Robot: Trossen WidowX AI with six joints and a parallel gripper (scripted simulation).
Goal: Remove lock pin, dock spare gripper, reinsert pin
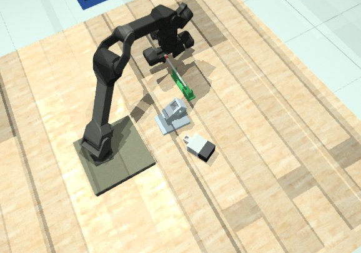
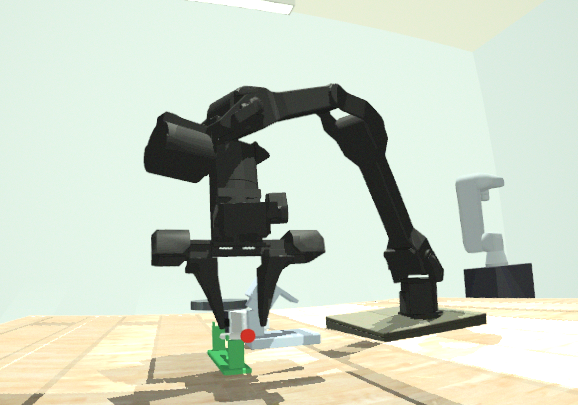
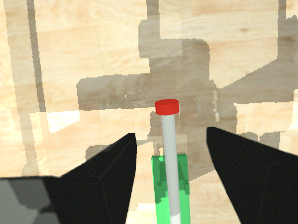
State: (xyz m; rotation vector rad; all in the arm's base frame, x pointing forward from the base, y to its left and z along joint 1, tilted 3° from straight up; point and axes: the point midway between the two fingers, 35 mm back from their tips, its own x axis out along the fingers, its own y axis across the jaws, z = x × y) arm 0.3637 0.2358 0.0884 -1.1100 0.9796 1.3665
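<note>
The green cradle is 100 mm to the right of my gripper tip, 30 mm below it and 10 mm ahead of it. The rest, counted from my gripper tip: spare gripper: 360 mm to the right, 50 mm behind, 30 mm below; then mount: 220 mm to the right, 80 mm behind.
</note>
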